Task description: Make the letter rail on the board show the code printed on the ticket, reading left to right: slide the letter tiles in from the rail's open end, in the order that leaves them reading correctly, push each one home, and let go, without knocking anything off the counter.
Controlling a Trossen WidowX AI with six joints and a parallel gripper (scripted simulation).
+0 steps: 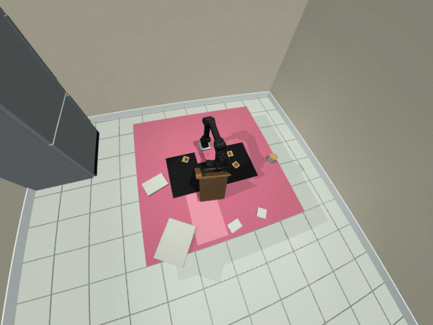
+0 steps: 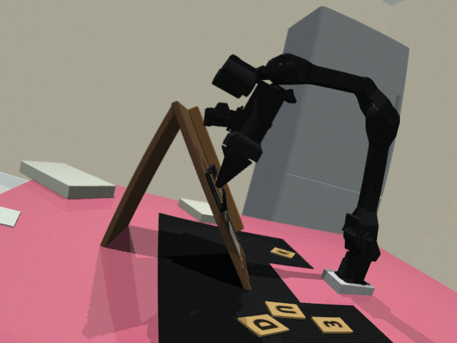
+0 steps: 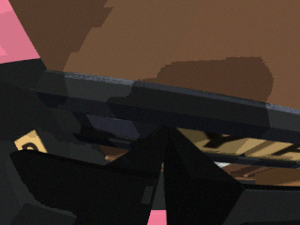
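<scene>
Now: gripper tip 90 mm above the white ticket, 60 mm past it and 30 mm to the left of it. The rest, counted from my gripper tip: black mat (160 mm below, 150 mm behind).
</scene>
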